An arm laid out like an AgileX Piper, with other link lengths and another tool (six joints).
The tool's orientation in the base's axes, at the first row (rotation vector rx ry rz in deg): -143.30, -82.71, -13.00
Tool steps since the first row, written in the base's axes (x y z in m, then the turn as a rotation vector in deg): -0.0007, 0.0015, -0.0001, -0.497, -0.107, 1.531; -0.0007, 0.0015, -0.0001, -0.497, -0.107, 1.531; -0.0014, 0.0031, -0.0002, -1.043, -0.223, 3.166; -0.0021, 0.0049, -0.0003, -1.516, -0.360, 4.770; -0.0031, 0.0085, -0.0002, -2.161, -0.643, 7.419; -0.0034, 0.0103, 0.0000, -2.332, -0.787, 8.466; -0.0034, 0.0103, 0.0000, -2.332, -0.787, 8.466; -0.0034, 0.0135, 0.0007, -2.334, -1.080, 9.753; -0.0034, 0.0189, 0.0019, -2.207, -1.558, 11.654
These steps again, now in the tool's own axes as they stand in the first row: 0.0009, -0.0013, 0.0005, 0.053, -0.582, -1.504; 0.0009, -0.0013, 0.0005, 0.053, -0.582, -1.504; 0.0018, -0.0027, 0.0011, 0.100, -1.216, -3.110; 0.0029, -0.0041, 0.0017, 0.158, -1.773, -4.692; 0.0054, -0.0067, 0.0026, 0.275, -2.547, -7.319; 0.0068, -0.0079, 0.0029, 0.336, -2.764, -8.365; 0.0068, -0.0079, 0.0029, 0.336, -2.764, -8.365; 0.0097, -0.0095, 0.0032, 0.419, -2.796, -9.682; 0.0145, -0.0123, 0.0035, 0.570, -2.707, -11.639
